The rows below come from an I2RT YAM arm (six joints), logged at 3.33 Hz.
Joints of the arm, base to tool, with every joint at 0 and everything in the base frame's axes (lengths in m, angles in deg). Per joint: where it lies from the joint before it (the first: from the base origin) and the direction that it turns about. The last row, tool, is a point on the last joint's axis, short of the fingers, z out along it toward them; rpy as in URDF.
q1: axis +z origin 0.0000 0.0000 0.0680
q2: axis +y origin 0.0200 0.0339 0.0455
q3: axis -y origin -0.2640 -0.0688 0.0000
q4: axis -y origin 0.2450 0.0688 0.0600
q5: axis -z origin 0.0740 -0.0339 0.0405
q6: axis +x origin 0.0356 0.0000 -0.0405
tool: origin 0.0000 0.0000 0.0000 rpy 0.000 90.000 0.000
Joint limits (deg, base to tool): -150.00..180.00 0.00..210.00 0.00..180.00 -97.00..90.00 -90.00..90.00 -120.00..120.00
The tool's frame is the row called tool.
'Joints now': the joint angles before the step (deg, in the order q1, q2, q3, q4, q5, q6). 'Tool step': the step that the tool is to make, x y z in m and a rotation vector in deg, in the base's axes. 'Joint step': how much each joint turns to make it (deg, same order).
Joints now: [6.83 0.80 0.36 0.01 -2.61 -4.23]
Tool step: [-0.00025 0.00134 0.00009 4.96 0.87 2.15]
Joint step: [0.00 0.00 0.00 0.05 -2.18 5.02]
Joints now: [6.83 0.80 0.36 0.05 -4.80 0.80]
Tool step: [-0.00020 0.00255 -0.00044 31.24 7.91 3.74]
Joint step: [0.00 0.39 0.00 0.09 -4.15 32.15]
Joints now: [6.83 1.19 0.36 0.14 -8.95 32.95]
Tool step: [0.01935 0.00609 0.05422 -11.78 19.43 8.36]
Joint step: [0.00 25.01 21.66 -19.76 -6.17 -11.13]
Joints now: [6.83 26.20 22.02 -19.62 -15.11 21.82]
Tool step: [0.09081 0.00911 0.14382 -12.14 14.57 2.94]
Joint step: [0.04 38.51 50.58 -30.49 3.19 -10.48]
